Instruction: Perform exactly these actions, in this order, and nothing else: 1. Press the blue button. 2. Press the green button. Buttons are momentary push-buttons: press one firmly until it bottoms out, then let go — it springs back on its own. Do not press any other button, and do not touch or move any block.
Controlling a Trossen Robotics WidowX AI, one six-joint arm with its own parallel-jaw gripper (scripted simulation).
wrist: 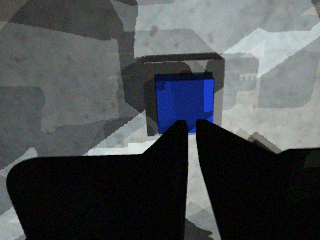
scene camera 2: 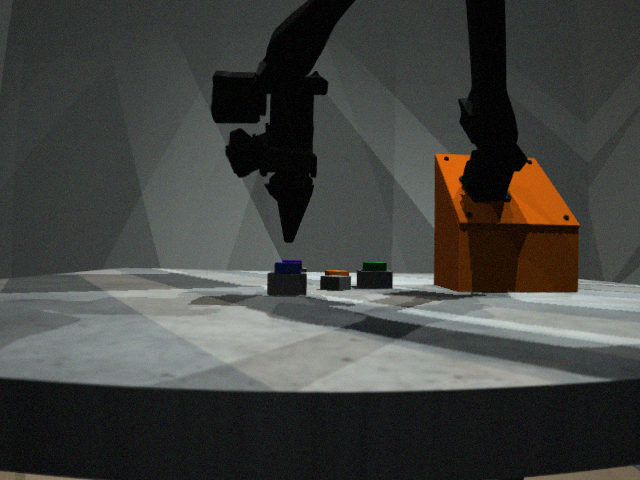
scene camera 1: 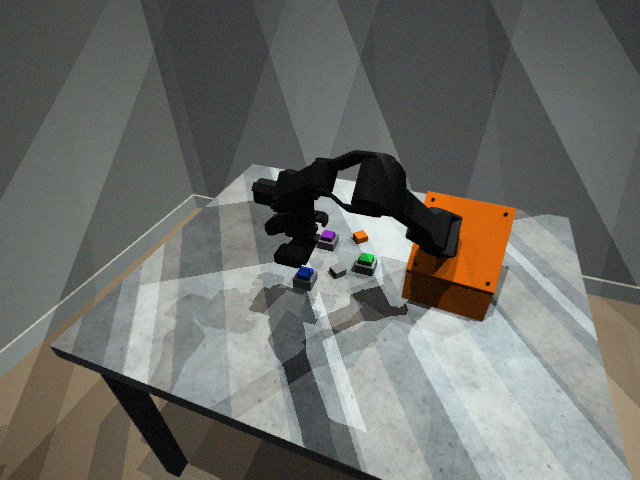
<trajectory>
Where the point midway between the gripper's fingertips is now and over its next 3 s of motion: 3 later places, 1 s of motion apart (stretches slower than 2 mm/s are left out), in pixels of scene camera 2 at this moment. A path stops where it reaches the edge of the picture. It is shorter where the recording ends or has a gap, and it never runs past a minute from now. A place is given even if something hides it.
My gripper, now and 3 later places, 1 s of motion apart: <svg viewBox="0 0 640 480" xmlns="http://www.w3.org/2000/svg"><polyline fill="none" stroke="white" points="288,242 287,267 302,196 373,244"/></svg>
</trajectory>
